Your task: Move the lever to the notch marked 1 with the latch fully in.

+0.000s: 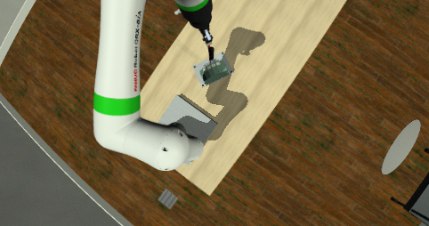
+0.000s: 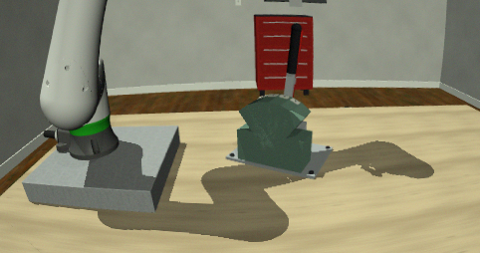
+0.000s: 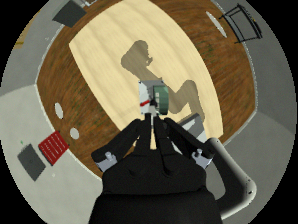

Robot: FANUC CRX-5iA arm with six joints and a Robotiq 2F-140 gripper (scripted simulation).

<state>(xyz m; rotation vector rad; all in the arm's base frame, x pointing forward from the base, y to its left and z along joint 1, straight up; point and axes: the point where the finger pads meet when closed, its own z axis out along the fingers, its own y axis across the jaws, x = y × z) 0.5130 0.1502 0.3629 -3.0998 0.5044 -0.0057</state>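
Right now my hand is 1 cm past the red bar, 2 cm to the right of it and 22 cm above it.
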